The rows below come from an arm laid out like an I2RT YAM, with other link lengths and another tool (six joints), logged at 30 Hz.
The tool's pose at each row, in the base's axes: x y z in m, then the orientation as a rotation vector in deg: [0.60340 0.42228 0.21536 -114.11 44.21 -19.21]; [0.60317 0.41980 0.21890 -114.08 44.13 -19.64]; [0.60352 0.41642 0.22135 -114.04 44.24 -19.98]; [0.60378 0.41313 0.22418 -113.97 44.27 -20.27]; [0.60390 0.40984 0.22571 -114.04 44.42 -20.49]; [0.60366 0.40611 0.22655 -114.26 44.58 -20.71]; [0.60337 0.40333 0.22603 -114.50 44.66 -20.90]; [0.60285 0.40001 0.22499 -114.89 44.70 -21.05]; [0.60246 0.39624 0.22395 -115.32 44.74 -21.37]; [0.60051 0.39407 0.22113 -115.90 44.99 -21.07]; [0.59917 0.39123 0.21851 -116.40 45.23 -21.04]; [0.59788 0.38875 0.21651 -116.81 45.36 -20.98]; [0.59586 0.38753 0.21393 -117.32 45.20 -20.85]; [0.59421 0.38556 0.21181 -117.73 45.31 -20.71]
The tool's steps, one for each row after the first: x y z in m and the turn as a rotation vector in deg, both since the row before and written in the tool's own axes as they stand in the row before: [0.00115 -0.00203 -0.00364 0.12 0.26 -0.21]; [0.00227 -0.00100 -0.00337 0.06 0.28 -0.05]; [0.00214 -0.00133 -0.00354 0.10 0.21 -0.07]; [0.00213 -0.00017 -0.00294 -0.08 0.23 -0.02]; [0.00219 0.00072 -0.00306 -0.21 0.25 -0.07]; [0.00162 0.00156 -0.00173 -0.21 0.19 -0.11]; [0.00183 0.00230 -0.00193 -0.34 0.16 -0.17]; [0.00223 0.00244 -0.00214 -0.35 0.28 -0.25]; [0.00008 0.00394 -0.00095 -0.65 -0.05 0.07]; [0.00097 0.00381 -0.00113 -0.53 0.13 -0.02]; [0.00075 0.00314 -0.00117 -0.42 0.05 -0.04]; [-0.00061 0.00342 -0.00041 -0.43 -0.12 -0.23]; [0.00013 0.00320 -0.00092 -0.43 -0.01 -0.02]
